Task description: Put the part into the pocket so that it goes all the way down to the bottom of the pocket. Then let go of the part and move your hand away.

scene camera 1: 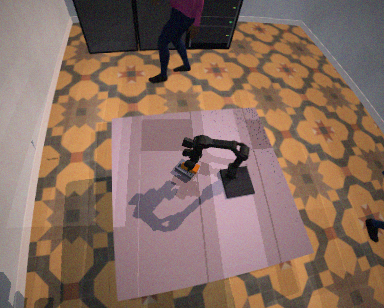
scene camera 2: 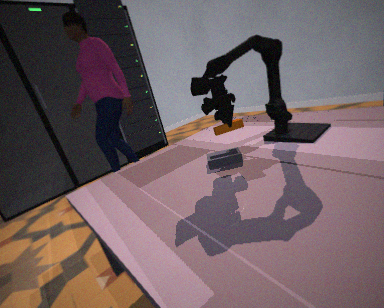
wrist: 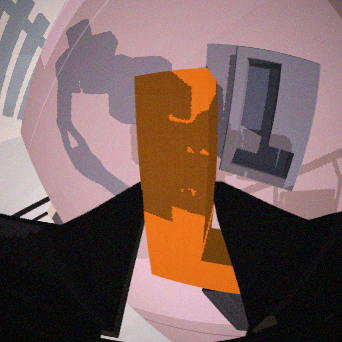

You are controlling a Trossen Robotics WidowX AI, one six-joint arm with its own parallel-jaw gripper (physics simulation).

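Places are measured from the arm's base along level axes (x ahead, y left, z up), in millimetres.
Pixels of known places: gripper, between the fingertips: (scene camera 1: 189, 169) (scene camera 2: 229, 128) (wrist: 180, 188); arm's base, origin of its link: (scene camera 1: 230, 175) (scene camera 2: 281, 131).
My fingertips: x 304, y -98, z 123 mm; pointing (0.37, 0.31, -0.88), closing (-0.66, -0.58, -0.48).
Ahead of a thing's pixels: the offset from my fingertips to its top centre. "spot": to the spot under its first point. Level surfaces: height alone.
The orange L-shaped part @(dz +25, dx -12, dy -15 mm) (scene camera 1: 196, 169) (scene camera 2: 228, 128) (wrist: 172, 150) is held between the fingers of my gripper (scene camera 1: 189, 165) (scene camera 2: 230, 124) (wrist: 180, 188), which is shut on it. In scene camera 2 the part is in the air, with a visible gap between it and the grey block @(dz -111, dx -13, dy -60 mm) (scene camera 1: 183, 173) (scene camera 2: 226, 160) (wrist: 304, 110) below. In the wrist view the block shows to the right of the part. Its L-shaped pocket @(spot: dz -142, dx +11, dy -62 mm) (wrist: 256, 100) is uncovered there, with a long arm and a foot at the lower end. The part's short leg is partly hidden by the right finger.
The block stands on the pinkish table top @(dz -147 mm) (scene camera 1: 165, 260) (scene camera 2: 310, 240). The arm's dark base plate (scene camera 1: 237, 185) (scene camera 2: 300, 132) is to the right of the block in both scene views. A person in a pink top (scene camera 1: 172, 40) (scene camera 2: 102, 75) stands beyond the table, near dark cabinets (scene camera 1: 112, 25) (scene camera 2: 30, 125).
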